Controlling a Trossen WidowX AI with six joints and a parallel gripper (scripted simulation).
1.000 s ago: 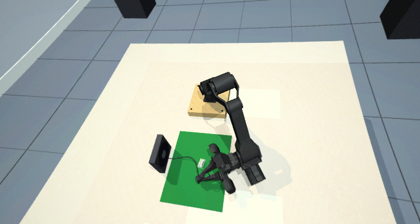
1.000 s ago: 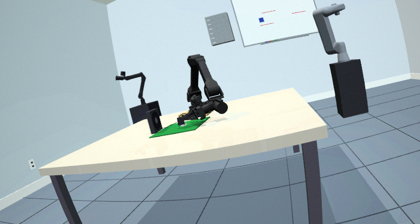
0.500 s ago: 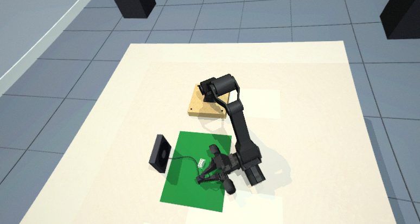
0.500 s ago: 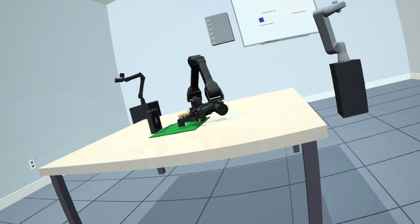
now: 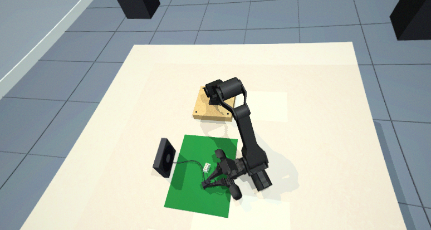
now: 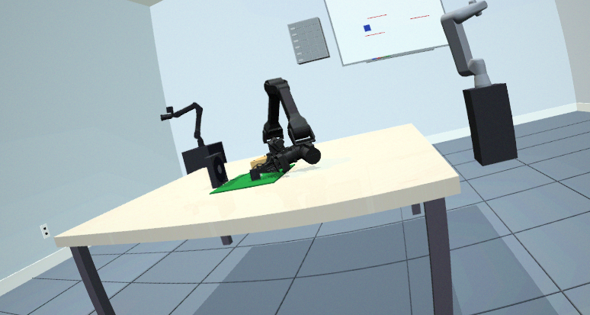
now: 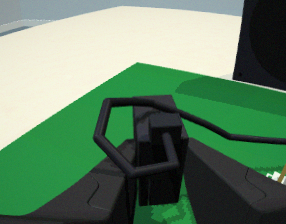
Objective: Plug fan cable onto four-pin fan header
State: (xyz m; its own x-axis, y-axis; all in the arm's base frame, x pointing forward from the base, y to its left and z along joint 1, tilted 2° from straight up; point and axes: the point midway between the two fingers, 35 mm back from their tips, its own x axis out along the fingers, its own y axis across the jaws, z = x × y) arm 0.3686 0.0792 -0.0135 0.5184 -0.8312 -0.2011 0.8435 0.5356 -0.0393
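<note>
Now: gripper tip 1 cm above the black plug. From my gripper tip the other things lie so: white four-pin fan header (6 cm behind, 3 cm to the right, 3 cm below); green board (5 cm behind, 4 cm to the right, 4 cm below); black fan (18 cm to the right, 6 cm behind, 3 cm above).
</note>
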